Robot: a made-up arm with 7 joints. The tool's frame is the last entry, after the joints. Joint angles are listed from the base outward. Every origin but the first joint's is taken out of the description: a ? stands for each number. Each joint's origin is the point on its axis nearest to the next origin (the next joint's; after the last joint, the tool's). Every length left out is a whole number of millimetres.
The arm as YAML. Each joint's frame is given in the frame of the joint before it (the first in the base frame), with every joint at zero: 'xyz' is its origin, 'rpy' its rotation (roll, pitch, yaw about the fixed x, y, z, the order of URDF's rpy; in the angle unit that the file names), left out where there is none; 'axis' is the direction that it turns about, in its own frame. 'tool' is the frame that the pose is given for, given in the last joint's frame.
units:
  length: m
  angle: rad
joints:
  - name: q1
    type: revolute
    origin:
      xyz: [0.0, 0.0, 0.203]
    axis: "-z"
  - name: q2
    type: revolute
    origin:
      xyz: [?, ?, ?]
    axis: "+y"
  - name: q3
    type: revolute
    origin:
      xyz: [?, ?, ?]
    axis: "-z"
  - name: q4
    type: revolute
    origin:
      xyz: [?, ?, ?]
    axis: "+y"
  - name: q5
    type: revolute
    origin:
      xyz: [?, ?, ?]
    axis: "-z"
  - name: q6
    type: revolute
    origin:
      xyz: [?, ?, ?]
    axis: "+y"
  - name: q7
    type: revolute
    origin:
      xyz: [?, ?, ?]
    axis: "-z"
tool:
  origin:
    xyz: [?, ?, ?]
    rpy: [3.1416, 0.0, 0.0]
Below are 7 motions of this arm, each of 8 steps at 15 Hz.
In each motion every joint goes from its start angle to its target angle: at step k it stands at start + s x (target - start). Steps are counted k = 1, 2, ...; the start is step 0. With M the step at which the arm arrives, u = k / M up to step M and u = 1 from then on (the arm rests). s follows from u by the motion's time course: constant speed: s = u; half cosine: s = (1 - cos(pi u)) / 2; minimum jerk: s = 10 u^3 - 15 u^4 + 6 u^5.
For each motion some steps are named. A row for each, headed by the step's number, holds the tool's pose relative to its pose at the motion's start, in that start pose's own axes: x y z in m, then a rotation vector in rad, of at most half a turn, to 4 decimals.
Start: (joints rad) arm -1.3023 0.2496 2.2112 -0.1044 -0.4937 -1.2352 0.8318
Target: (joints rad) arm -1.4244 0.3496 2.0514 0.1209 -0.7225 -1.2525 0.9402
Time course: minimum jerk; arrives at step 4
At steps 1, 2, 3, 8:
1: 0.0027 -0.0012 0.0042 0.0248 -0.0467 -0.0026
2: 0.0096 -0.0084 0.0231 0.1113 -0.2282 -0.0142
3: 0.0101 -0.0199 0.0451 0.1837 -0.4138 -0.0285
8: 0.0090 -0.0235 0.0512 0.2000 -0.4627 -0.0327

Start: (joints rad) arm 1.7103 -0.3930 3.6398 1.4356 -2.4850 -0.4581 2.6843
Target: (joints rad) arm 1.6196 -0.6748 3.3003 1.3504 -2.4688 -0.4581 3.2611
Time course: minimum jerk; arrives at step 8
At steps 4, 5, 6, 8:
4: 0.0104 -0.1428 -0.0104 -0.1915 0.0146 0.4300
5: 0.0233 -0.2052 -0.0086 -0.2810 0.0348 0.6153
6: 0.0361 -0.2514 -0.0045 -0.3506 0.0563 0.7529
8: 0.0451 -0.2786 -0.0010 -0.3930 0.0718 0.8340

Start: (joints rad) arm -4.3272 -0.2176 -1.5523 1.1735 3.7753 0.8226 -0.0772
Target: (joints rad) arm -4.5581 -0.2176 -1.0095 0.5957 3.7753 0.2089 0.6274
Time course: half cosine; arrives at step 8
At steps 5, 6, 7, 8:
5: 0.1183 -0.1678 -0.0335 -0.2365 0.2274 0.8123
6: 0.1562 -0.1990 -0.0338 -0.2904 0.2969 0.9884
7: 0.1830 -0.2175 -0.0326 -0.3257 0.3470 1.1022
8: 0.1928 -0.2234 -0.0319 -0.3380 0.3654 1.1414

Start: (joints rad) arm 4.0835 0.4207 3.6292 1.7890 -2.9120 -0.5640 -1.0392
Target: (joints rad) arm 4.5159 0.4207 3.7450 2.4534 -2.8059 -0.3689 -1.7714
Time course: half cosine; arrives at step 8
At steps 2, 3, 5, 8:
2: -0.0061 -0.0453 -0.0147 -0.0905 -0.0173 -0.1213
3: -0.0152 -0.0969 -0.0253 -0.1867 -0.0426 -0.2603
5: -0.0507 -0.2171 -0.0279 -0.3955 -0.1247 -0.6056
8: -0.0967 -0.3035 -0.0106 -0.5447 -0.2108 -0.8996

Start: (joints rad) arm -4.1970 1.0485 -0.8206 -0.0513 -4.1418 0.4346 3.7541
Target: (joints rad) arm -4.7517 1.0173 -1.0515 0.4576 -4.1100 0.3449 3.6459
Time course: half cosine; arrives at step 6
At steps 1, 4, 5, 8:
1: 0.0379 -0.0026 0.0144 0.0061 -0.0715 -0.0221
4: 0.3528 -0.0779 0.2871 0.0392 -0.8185 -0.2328
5: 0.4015 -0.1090 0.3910 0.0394 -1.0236 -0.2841
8: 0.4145 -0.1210 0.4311 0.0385 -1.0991 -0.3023

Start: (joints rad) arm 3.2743 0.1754 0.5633 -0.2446 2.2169 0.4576 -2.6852
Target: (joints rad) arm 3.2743 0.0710 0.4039 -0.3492 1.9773 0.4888 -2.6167
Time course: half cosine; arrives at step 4
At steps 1, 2, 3, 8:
1: -0.0177 0.0014 -0.0079 0.0245 0.0238 -0.0465
2: -0.0612 0.0060 -0.0251 0.0808 0.0802 -0.1601
3: -0.1052 0.0125 -0.0397 0.1330 0.1349 -0.2756
8: -0.1235 0.0157 -0.0450 0.1533 0.1570 -0.3240

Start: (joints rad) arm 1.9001 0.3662 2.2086 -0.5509 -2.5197 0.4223 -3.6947
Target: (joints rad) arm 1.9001 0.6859 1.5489 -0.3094 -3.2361 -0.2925 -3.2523
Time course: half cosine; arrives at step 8
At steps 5, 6, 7, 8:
5: 0.0276 -0.0480 -0.0240 0.3547 -0.4156 -0.6933
6: 0.0315 -0.0811 -0.0292 0.3282 -0.5322 -0.8814
7: 0.0312 -0.1071 -0.0329 0.2858 -0.6063 -1.0092
8: 0.0305 -0.1169 -0.0343 0.2662 -0.6311 -1.0542

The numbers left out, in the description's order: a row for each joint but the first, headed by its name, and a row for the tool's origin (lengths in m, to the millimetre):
q2: 0.0 -0.01 0.0
q3: 0.0 0.0 0.373
q4: 0.0 -0.013 0.0
q5: 0.0 0.0 0.404
q6: 0.0 0.0 0.0
q7: 0.0 0.0 0.067
tool: 0.0 0.0 0.0

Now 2 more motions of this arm.
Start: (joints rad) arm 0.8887 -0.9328 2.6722 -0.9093 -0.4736 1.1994 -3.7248
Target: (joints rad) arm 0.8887 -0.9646 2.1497 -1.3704 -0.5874 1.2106 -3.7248
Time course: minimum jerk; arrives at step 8
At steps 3, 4, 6, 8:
3: 0.0322 -0.0046 0.0624 0.1567 -0.0874 -0.0870
4: 0.0549 -0.0188 0.1168 0.2767 -0.1696 -0.1563
6: 0.0811 -0.0646 0.2161 0.4682 -0.3375 -0.2732
8: 0.0841 -0.0802 0.2420 0.5135 -0.3860 -0.3023

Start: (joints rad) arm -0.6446 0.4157 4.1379 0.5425 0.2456 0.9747 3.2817
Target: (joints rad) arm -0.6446 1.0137 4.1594 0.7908 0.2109 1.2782 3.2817
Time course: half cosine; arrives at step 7
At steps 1, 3, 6, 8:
1: -0.0057 -0.0185 0.0035 0.0016 0.0166 -0.0260
3: -0.0581 -0.1370 0.0288 0.0305 0.1256 -0.2046
6: -0.1861 -0.2943 0.0715 0.1474 0.2825 -0.4943
8: -0.1993 -0.3055 0.0751 0.1618 0.2945 -0.5189

